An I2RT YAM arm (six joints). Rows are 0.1 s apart.
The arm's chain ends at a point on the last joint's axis. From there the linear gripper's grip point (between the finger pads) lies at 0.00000 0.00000 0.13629 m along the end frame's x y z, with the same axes.
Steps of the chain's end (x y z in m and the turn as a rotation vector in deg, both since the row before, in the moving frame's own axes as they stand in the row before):
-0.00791, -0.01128, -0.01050, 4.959, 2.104, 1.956
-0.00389, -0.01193, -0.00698, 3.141, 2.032, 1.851
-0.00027, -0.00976, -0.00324, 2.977, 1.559, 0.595
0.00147, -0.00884, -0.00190, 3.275, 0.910, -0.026
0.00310, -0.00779, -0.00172, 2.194, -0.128, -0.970
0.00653, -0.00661, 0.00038, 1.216, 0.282, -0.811
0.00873, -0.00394, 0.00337, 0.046, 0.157, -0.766
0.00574, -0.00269, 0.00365, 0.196, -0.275, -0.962
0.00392, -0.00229, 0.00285, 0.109, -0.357, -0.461
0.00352, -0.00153, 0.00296, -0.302, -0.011, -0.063
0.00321, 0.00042, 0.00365, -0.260, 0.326, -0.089
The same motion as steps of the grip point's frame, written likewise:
-0.00271, -0.02297, -0.01110, 4.959, 2.104, 1.956
0.00106, -0.01932, -0.00727, 3.141, 2.032, 1.851
0.00347, -0.01682, -0.00347, 2.977, 1.559, 0.595
0.00363, -0.01663, -0.00214, 3.275, 0.910, -0.026
0.00275, -0.01300, -0.00182, 2.194, -0.128, -0.970
0.00718, -0.00951, 0.00035, 1.216, 0.282, -0.811
0.00910, -0.00405, 0.00337, 0.046, 0.157, -0.766
0.00508, -0.00315, 0.00365, 0.196, -0.275, -0.962
0.00307, -0.00255, 0.00285, 0.109, -0.357, -0.461
0.00349, -0.00081, 0.00296, -0.302, -0.011, -0.063
0.00399, 0.00104, 0.00365, -0.260, 0.326, -0.089

